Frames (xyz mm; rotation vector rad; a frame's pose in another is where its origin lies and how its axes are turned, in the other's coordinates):
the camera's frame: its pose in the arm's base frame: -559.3 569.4 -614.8 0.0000 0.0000 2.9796
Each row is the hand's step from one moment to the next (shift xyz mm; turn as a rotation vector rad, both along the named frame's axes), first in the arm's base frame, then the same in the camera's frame.
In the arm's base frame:
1: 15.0 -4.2 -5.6 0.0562 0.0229 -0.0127
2: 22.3 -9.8 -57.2 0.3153 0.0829 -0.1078
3: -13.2 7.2 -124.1 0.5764 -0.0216 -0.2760
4: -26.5 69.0 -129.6 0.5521 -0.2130 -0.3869
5: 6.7 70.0 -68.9 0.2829 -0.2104 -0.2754
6: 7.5 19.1 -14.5 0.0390 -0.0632 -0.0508
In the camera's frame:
1: -15.5 1.7 -5.6 -0.0518 -0.0317 -0.0127
2: -23.6 6.1 -57.2 -0.2978 -0.1327 -0.1078
3: 14.2 -5.0 -124.1 -0.5723 -0.0716 -0.2760
4: 37.3 -63.8 -129.6 -0.5792 0.1212 -0.3869
5: 4.7 -70.2 -68.9 -0.3131 0.1620 -0.2754
6: -4.3 -20.1 -14.5 -0.0487 0.0561 -0.0508

